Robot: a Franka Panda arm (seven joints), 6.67 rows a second.
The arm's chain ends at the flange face. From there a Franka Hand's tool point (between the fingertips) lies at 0.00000 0.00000 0.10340 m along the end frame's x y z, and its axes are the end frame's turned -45 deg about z.
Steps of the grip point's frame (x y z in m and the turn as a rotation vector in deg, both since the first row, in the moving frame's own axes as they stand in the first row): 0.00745, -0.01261, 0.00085, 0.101, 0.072, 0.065; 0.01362, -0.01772, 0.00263, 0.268, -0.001, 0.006; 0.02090, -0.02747, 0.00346, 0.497, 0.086, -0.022; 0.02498, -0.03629, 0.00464, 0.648, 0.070, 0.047; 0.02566, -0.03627, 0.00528, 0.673, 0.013, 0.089; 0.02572, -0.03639, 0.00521, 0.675, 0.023, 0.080
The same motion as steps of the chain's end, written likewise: -0.00361, -0.01396, 0.00085, 0.122, -0.021, 0.065; -0.00256, -0.02182, 0.00263, 0.189, -0.190, 0.006; -0.00412, -0.03346, 0.00346, 0.412, -0.291, -0.022; -0.00726, -0.04241, 0.00465, 0.508, -0.409, 0.047; -0.00666, -0.04292, 0.00529, 0.485, -0.467, 0.089; -0.00671, -0.04303, 0.00522, 0.494, -0.461, 0.080
